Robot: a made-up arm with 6 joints.
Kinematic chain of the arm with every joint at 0, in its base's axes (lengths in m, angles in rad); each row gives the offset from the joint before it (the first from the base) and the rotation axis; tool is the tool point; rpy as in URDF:
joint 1: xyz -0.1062 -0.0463 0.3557 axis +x
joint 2: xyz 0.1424 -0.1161 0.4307 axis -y
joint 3: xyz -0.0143 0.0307 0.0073 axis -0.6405 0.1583 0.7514
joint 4: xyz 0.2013 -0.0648 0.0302 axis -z
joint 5: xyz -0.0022 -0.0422 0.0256 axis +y
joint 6: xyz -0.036 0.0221 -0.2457 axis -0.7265 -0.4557 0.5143
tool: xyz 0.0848 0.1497 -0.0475 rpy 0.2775 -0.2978 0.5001
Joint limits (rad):
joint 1: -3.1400..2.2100
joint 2: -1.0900..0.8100
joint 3: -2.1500..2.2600
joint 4: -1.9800..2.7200
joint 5: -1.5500..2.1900
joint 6: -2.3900..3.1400
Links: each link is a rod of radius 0.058 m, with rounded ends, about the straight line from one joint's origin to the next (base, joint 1, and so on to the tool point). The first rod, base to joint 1, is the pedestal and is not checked.
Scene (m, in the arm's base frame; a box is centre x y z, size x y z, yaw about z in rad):
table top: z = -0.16
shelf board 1: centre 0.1 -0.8 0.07 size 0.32 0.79 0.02 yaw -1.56
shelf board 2: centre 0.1 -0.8 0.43 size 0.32 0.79 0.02 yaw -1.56
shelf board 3: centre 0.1 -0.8 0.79 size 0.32 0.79 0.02 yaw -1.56
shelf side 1: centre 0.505 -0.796 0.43 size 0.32 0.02 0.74 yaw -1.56
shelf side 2: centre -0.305 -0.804 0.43 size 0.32 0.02 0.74 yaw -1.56
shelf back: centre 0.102 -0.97 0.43 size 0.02 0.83 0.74 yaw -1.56
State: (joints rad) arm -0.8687 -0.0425 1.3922 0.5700 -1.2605 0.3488
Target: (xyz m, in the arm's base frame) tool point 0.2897 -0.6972 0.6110
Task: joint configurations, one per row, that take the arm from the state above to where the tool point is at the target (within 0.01 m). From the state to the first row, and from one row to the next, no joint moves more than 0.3 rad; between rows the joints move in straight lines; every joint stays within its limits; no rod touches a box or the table.
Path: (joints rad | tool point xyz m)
1: -0.6927 -0.0597 1.1193 0.8006 -1.1811 0.4046 | 0.5016 0.2139 0.4915
2: -0.5167 -0.0770 0.8464 1.0313 -1.1017 0.4605 | 0.5451 0.0705 0.6622
3: -0.3407 -0.0942 0.5735 1.2619 -1.0223 0.5163 | 0.5148 -0.1408 0.7476
4: -0.1647 -0.1115 0.3006 1.4925 -0.9429 0.5721 | 0.4206 -0.3475 0.7227
5: 0.0113 -0.1287 0.0277 1.7231 -0.8635 0.6279 | 0.2874 -0.4817 0.6110
6: 0.2052 -0.0161 0.0178 1.7207 -1.1391 0.6332 | 0.2984 -0.5896 0.6206
7: 0.3990 0.0965 0.0078 1.7183 -1.4148 0.6385 | 0.2897 -0.6972 0.6110

